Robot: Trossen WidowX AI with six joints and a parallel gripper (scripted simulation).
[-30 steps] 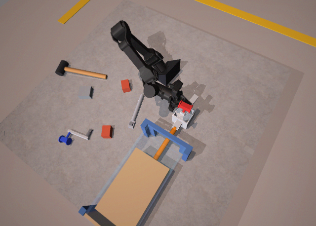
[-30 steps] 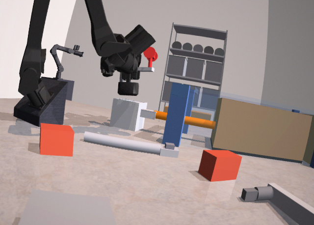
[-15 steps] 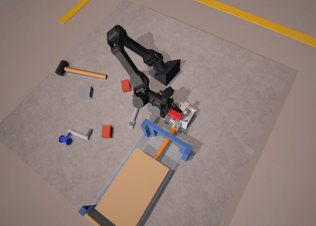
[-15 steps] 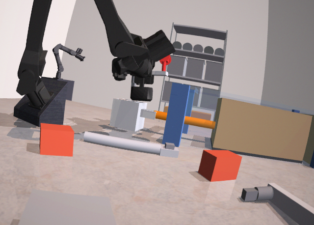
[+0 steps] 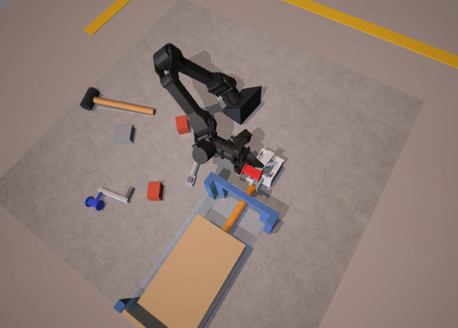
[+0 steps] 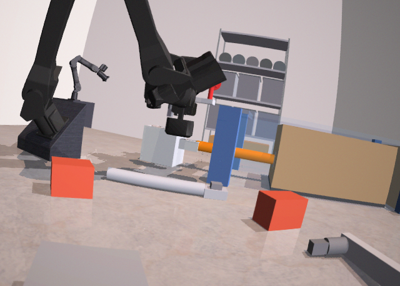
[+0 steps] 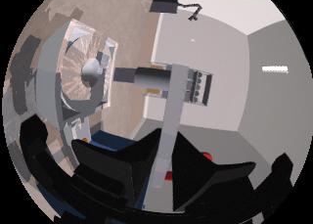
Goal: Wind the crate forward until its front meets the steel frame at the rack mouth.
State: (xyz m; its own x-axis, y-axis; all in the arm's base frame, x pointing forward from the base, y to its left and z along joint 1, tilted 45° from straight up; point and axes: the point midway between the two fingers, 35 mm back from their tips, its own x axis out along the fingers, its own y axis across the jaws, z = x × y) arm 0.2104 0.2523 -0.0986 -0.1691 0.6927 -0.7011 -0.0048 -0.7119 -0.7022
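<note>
My gripper tip is now 50 mm short of the red knob, 10 mm to the left of it and 40 mm below it. Also, from my gripper tip: frame (110 mm ahead, 70 mm below); then grey winch (60 mm behind, 30 mm to the right, 140 mm below); then crank handle (10 mm ahead, 10 mm to the right, 10 mm above).
</note>
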